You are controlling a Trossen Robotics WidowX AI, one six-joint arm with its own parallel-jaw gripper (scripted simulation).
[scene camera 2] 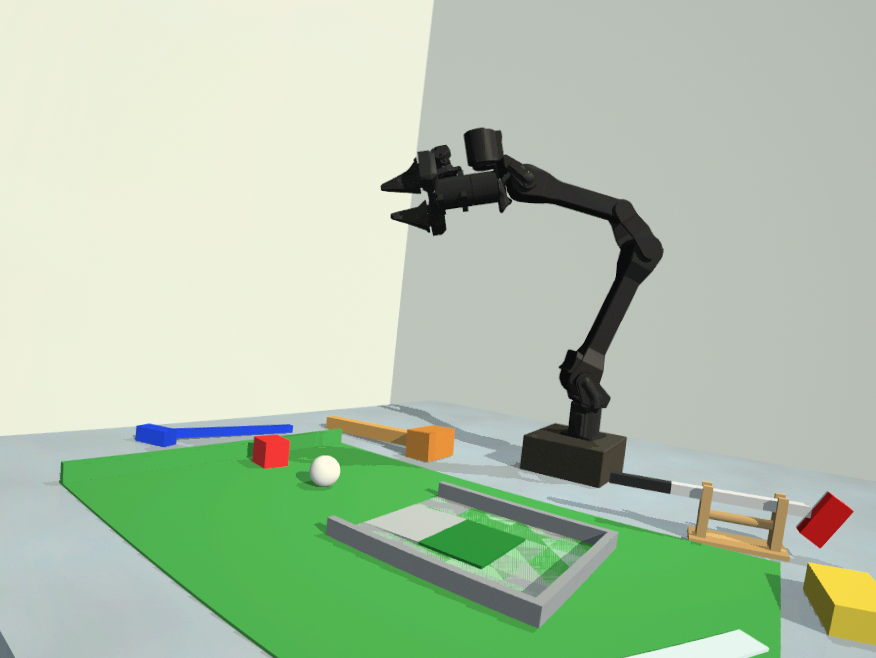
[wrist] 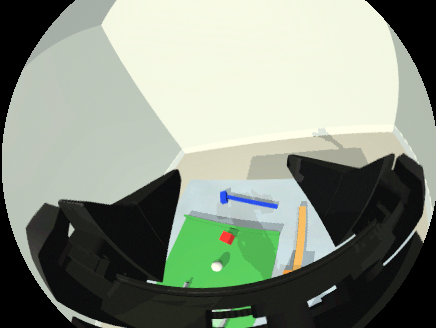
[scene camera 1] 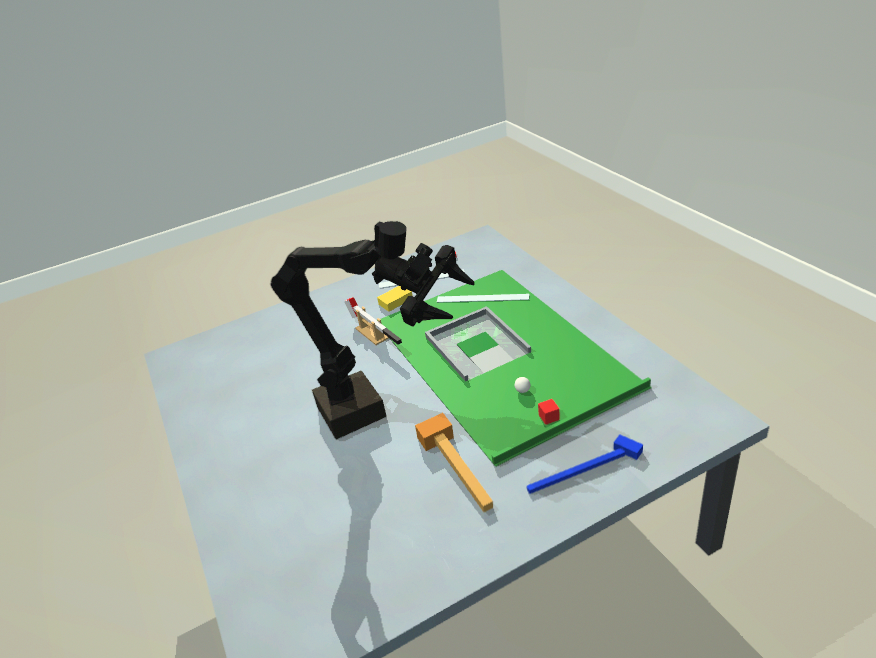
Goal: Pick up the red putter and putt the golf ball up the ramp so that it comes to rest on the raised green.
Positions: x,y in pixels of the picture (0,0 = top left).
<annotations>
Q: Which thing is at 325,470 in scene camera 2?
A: A white golf ball.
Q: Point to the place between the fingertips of my gripper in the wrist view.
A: At 236,167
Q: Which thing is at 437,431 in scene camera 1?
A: An orange mallet.
</annotations>
